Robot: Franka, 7 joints.
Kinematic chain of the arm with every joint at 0, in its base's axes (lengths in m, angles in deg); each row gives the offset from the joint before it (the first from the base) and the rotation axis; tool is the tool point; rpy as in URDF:
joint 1: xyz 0 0 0.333 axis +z
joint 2: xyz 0 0 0 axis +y
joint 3: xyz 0 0 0.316 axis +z
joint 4: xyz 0.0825 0 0 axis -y
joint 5: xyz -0.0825 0 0.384 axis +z
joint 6: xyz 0 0 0 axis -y
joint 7: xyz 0.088 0 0 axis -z
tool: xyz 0 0 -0.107 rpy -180 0 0
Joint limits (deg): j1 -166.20..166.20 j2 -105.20..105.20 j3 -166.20..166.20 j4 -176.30..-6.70 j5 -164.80..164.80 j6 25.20..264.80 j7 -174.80..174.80
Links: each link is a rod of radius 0.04 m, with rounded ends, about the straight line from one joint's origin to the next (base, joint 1, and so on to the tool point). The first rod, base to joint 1, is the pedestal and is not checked.
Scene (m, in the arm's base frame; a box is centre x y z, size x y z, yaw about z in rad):
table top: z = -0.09
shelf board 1: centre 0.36 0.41 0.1 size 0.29 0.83 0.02 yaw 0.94
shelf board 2: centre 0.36 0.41 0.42 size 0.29 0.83 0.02 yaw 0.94
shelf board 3: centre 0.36 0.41 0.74 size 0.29 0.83 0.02 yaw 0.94
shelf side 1: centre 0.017 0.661 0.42 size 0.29 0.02 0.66 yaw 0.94
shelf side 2: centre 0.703 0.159 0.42 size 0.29 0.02 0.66 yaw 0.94
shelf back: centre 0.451 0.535 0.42 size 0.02 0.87 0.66 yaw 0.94
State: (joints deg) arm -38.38 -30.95 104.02 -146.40 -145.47 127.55 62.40
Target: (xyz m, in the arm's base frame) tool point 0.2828 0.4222 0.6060
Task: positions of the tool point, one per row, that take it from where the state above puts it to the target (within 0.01 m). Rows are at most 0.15 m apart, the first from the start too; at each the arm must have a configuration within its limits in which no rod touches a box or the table.
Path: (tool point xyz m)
1: 0.1895 0.3449 0.2174
2: 0.1582 0.2985 0.2192
3: 0.1415 0.2517 0.2361
4: 0.1857 0.2645 0.3527
5: 0.1819 0.2475 0.4852
6: 0.1223 0.2024 0.6060
7: 0.1723 0.2914 0.6069
8: 0.2279 0.3664 0.6014
9: 0.2828 0.4222 0.6060

